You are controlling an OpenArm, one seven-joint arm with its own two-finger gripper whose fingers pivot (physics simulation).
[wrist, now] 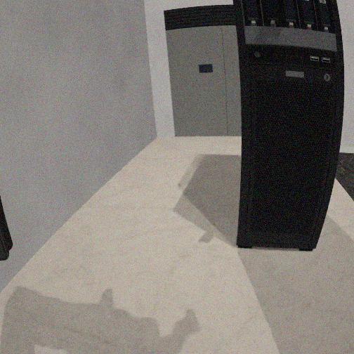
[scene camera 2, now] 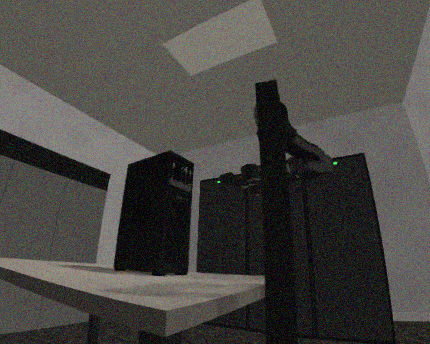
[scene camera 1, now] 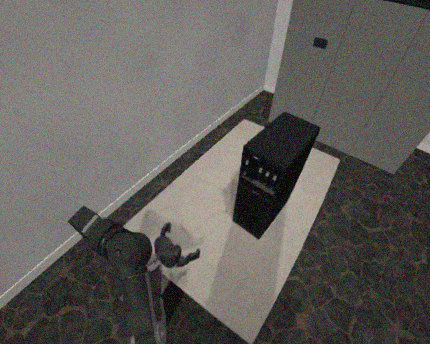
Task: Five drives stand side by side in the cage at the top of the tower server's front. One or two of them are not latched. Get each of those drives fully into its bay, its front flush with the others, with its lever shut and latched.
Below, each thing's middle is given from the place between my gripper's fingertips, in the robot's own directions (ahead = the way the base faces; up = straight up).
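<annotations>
With the black tower server (scene camera 2: 153, 236) as my reference, my hand is 21 cm to the left of it, 45 cm short of it and 3 cm above it.
</annotations>
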